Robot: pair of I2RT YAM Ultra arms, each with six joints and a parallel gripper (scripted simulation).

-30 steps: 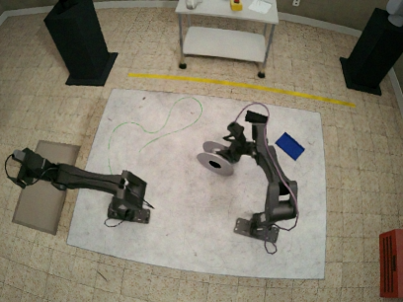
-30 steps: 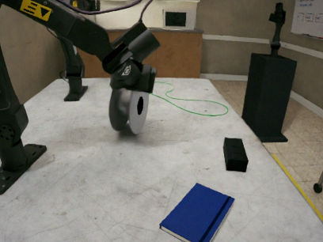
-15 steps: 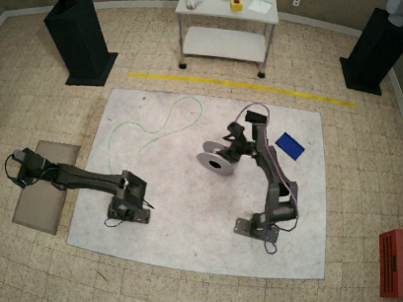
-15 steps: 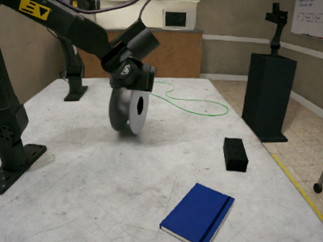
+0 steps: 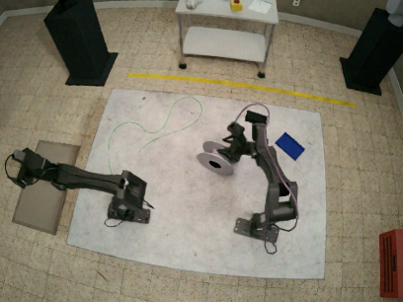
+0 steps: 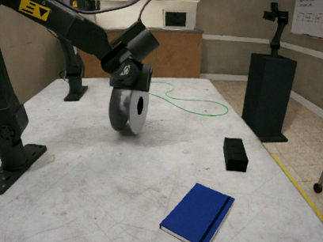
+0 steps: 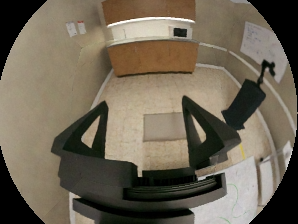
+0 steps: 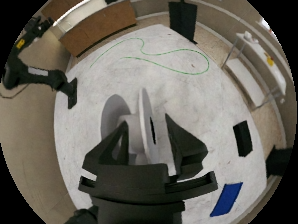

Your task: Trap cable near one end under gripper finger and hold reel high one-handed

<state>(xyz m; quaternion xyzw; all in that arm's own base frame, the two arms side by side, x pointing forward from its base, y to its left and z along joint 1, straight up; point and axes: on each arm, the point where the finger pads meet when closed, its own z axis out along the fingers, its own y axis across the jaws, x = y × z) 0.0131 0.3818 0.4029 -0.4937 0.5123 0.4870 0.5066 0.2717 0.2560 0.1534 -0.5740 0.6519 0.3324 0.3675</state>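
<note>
The grey reel is 30 mm behind my right hand, 10 mm to the left of it and 70 mm below it. The rest, counted from my right hand: black block (250 mm ahead, 160 mm to the right, 140 mm below); then blue notebook (120 mm ahead, 350 mm to the right, 150 mm below).
</note>
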